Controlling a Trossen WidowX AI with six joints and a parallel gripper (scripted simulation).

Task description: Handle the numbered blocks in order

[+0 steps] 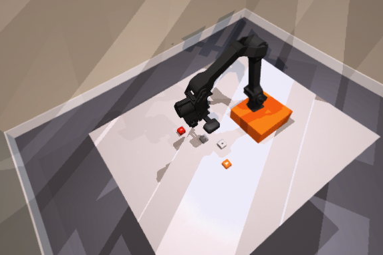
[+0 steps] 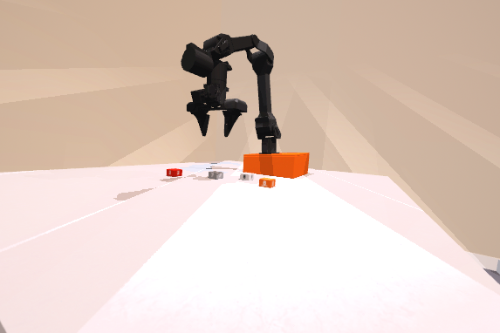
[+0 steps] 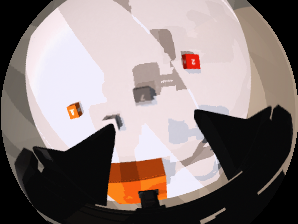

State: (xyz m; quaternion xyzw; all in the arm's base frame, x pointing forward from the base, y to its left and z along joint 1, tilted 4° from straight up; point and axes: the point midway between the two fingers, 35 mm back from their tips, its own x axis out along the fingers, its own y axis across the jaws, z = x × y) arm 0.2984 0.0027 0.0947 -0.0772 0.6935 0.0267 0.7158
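My gripper tip is 110 mm above the red block, 90 mm to the left of it and 70 mm short of it. Round my gripper tip: grey block: 110 mm below, 10 mm to the left; orange block: 180 mm to the left, 110 mm below, 30 mm behind; white block: 110 mm below, 80 mm to the left, 60 mm behind.
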